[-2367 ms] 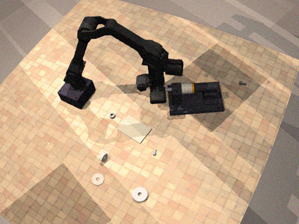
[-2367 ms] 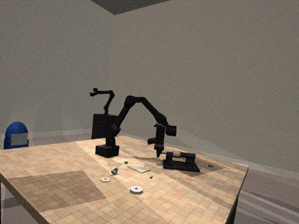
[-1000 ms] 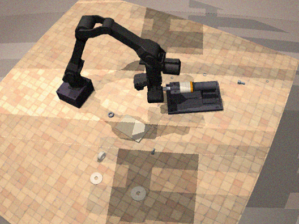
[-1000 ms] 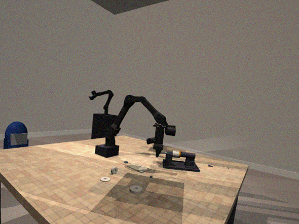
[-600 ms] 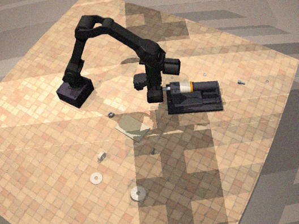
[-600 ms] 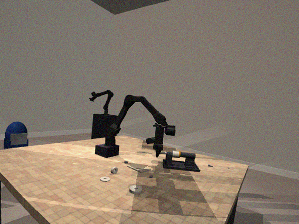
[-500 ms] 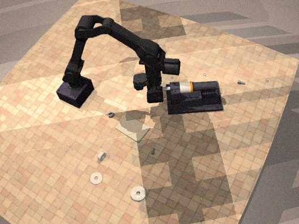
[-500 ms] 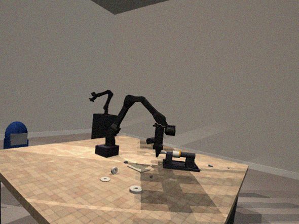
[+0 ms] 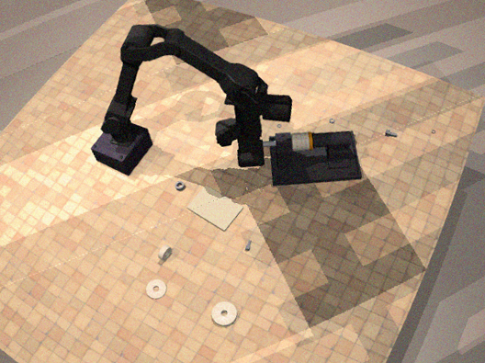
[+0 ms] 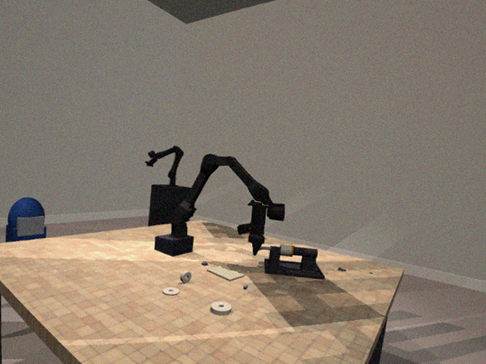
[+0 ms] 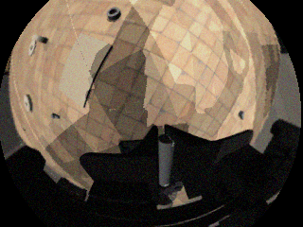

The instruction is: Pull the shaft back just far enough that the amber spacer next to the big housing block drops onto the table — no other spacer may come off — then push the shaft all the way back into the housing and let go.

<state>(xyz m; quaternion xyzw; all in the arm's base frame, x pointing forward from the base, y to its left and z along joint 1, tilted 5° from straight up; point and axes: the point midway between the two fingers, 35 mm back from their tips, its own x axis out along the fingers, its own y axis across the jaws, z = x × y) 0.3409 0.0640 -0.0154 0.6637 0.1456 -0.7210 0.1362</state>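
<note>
Now: the grey shaft 6 cm ahead of my gripper tip, 3 cm to the left of it and 3 cm above it. Also, from my gripper tip: white spacer (11 cm ahead, 5 cm to the left, 3 cm above); then pale flat card (4 cm behind, 16 cm to the right, 4 cm below); then amber spacer (14 cm ahead, 6 cm to the left, 3 cm above).
</note>
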